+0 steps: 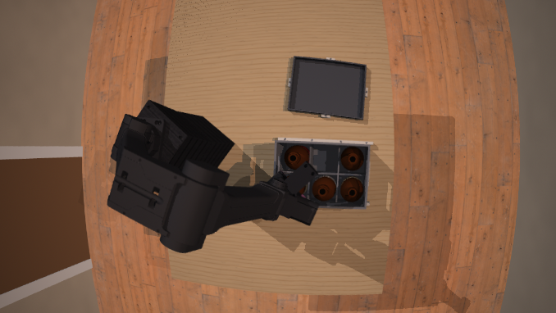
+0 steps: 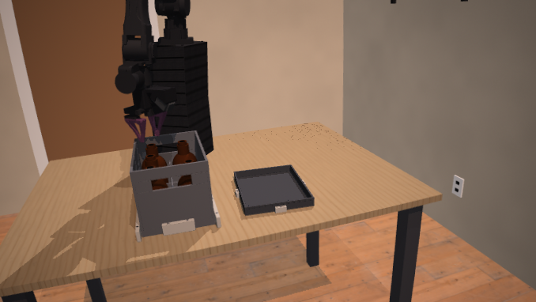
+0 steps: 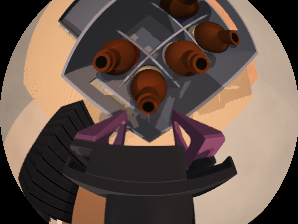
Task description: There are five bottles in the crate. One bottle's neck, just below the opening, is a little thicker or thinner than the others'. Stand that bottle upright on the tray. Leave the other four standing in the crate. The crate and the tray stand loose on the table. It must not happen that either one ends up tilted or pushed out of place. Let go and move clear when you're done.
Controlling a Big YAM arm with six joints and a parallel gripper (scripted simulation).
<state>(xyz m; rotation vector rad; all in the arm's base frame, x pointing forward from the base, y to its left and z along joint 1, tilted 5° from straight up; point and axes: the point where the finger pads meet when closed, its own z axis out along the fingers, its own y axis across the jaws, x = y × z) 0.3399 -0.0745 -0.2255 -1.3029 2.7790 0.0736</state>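
The grey crate is 80 mm ahead of my hand, 50 mm to the left of it and 110 mm below it. Round my hand: dark tray: 60 mm ahead, 330 mm to the left, 180 mm below.
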